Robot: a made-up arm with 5 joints.
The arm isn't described. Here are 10 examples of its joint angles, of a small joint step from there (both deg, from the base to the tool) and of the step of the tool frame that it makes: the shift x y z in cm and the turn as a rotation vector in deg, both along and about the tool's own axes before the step.
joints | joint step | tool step
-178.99 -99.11 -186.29 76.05 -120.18 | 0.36 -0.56 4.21 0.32 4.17 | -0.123 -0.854 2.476 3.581 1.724 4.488
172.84 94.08 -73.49 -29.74 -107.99 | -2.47 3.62 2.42 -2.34 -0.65 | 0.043 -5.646 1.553 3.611 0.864 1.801
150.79 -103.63 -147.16 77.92 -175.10 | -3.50 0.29 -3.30 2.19 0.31 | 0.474 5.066 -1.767 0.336 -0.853 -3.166
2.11 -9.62 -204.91 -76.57 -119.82 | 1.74 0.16 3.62 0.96 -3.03 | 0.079 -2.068 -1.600 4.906 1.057 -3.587
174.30 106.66 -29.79 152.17 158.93 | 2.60 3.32 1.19 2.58 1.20 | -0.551 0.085 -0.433 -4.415 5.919 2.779
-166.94 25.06 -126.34 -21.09 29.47 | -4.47 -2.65 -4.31 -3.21 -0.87 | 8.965 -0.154 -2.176 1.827 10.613 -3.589
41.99 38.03 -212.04 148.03 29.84 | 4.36 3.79 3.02 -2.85 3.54 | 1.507 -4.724 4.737 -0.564 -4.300 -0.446
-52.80 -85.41 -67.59 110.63 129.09 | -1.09 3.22 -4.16 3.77 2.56 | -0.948 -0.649 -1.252 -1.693 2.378 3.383
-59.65 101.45 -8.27 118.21 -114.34 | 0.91 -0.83 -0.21 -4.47 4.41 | -0.271 0.602 -0.758 -5.270 -1.673 5.206
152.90 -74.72 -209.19 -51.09 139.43 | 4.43 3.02 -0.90 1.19 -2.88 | 4.348 -2.953 -2.593 -0.738 3.790 -6.839
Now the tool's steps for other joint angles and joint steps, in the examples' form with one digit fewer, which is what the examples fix.
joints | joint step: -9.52 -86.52 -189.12 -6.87 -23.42 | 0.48 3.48 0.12 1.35 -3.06
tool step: -5.19 -1.49 -0.33 1.66 -4.69 -3.14
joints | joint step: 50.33 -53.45 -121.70 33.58 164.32 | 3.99 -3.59 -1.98 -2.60 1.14
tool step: -3.04 -3.72 -6.39 -0.05 -8.47 4.44
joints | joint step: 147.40 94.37 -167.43 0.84 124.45 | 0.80 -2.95 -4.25 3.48 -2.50
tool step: -4.99 -5.10 -2.06 2.69 -2.68 -2.72
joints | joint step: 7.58 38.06 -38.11 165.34 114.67 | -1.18 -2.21 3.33 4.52 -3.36
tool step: 0.36 -0.54 2.19 -5.29 1.98 -4.51
